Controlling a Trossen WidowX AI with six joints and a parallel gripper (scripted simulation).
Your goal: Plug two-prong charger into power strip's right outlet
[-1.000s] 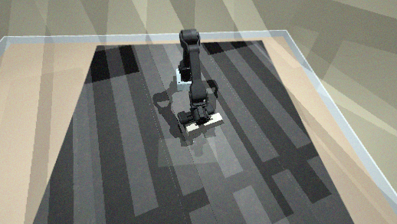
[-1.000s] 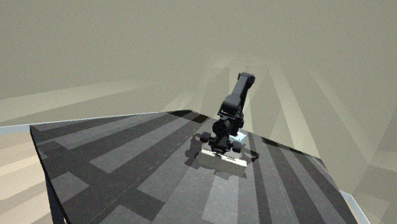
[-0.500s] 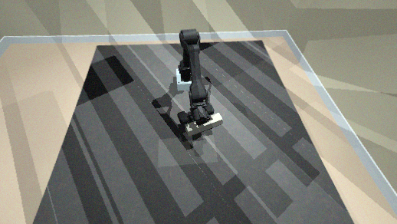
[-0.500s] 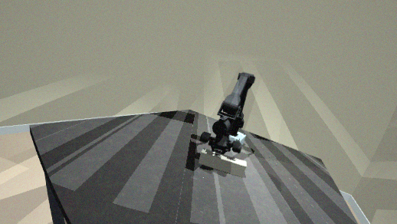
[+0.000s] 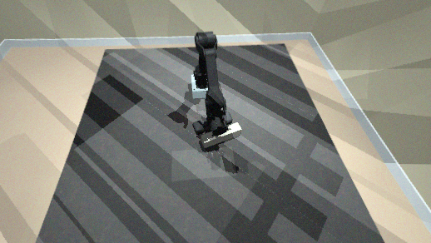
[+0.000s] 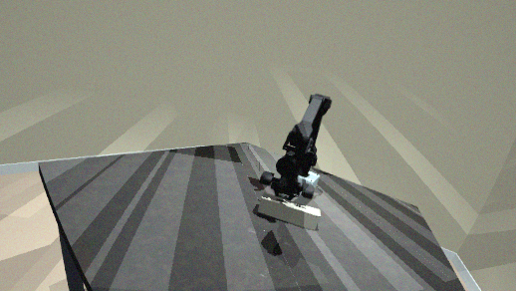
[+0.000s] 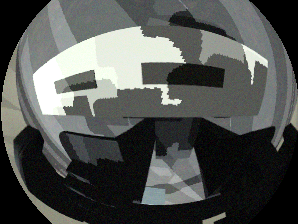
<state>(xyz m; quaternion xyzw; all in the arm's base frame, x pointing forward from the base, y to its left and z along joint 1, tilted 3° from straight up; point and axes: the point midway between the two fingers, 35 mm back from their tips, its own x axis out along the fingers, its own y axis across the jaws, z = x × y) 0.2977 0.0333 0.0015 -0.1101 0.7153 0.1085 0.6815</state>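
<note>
Right now my gripper tip is 20 mm short of the dark two-prong charger and 10 mm below it.
</note>
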